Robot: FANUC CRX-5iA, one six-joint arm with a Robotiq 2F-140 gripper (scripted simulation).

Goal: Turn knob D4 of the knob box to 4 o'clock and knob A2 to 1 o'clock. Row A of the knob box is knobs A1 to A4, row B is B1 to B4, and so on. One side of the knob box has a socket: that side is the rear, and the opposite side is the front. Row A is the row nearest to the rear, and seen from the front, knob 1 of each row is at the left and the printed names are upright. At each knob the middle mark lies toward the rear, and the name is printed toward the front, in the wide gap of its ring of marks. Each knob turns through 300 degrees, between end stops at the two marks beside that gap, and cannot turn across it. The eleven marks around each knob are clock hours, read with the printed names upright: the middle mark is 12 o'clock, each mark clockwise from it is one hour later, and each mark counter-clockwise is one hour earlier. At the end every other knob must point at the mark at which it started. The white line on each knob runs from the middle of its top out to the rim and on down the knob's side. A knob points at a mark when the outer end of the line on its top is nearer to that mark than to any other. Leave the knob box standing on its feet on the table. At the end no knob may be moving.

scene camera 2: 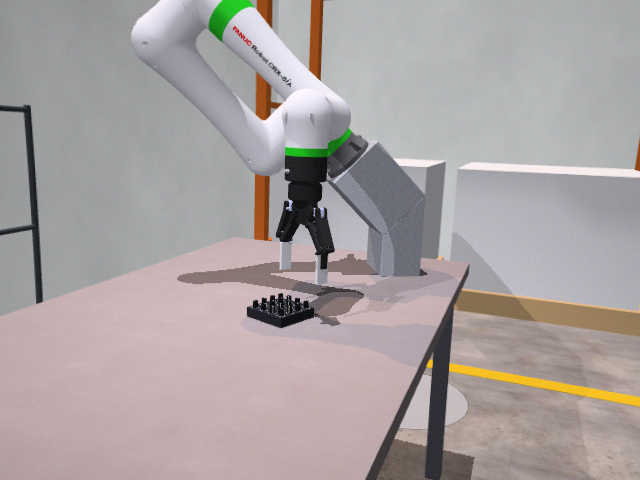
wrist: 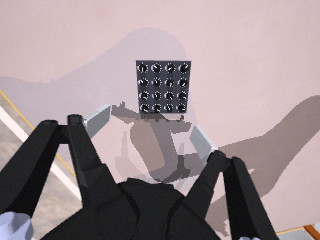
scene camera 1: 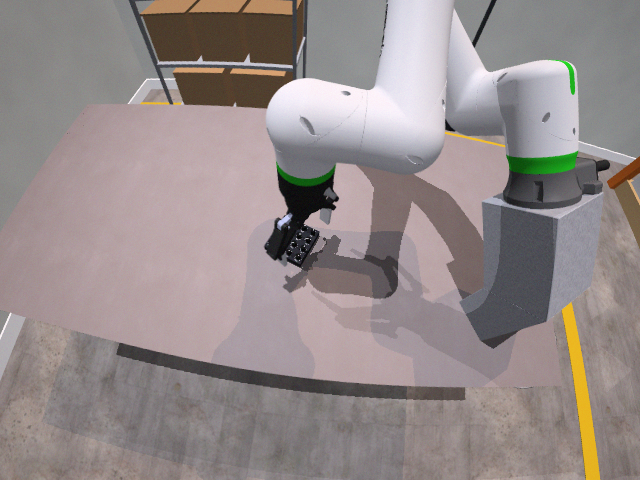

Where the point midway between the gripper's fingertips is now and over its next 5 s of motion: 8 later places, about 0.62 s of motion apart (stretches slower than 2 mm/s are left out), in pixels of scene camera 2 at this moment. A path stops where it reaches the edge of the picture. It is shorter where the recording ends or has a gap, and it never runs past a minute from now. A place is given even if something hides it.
My gripper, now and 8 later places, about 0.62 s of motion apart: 302, 275; 308, 274; 316, 272; 317, 272; 306, 271; 292, 270; 278, 268; 265, 269; 264, 277
